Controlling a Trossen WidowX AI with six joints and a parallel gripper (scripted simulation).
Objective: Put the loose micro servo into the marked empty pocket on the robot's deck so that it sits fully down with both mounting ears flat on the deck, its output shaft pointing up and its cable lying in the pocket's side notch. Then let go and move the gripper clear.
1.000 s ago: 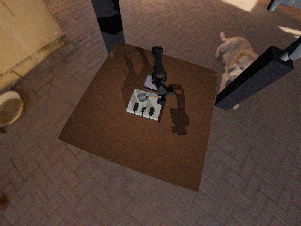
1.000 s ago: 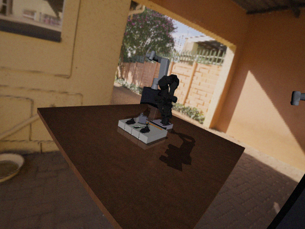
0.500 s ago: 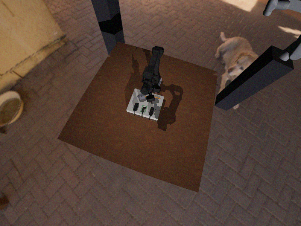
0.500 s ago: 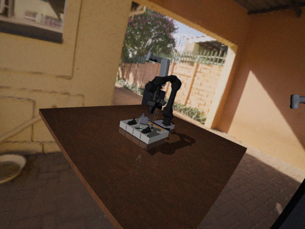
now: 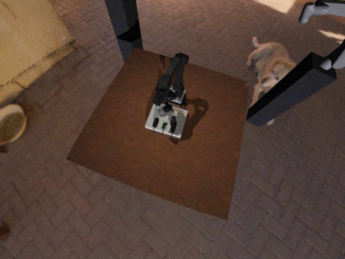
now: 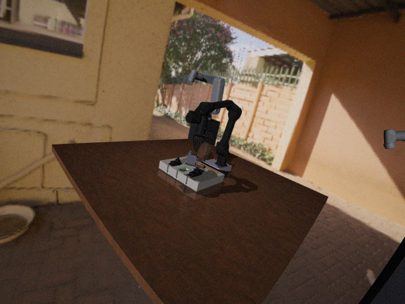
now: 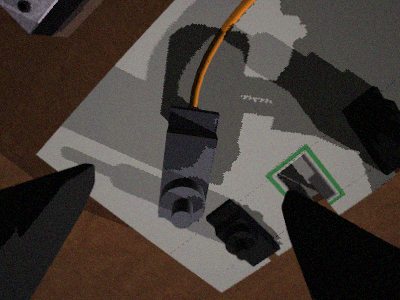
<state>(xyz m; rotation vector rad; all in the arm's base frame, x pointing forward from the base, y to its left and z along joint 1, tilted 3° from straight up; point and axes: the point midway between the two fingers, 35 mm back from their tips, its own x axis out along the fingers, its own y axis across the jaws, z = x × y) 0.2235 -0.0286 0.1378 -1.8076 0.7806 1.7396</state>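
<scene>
Right now my gripper tip is 4 cm to the right of the grey deck and 11 cm above it.
</scene>
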